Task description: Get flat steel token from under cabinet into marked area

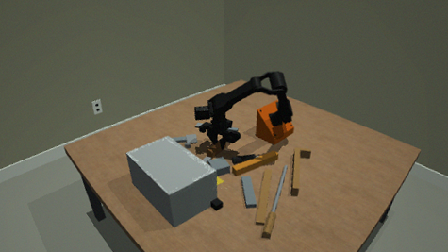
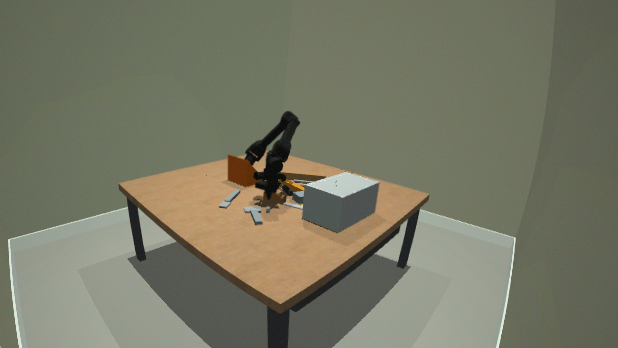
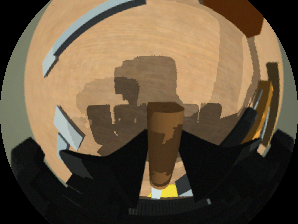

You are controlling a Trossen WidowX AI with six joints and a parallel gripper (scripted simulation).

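My gripper tip is now 120 mm to the right of the grey block, 90 mm short of it and 10 mm below it. From my gripper tip the other things lie so: wooden stick (360 mm to the left, 50 mm ahead); then orange bar (190 mm to the left, 50 mm behind, 10 mm above); then grey t-piece (170 mm to the right, 100 mm ahead).
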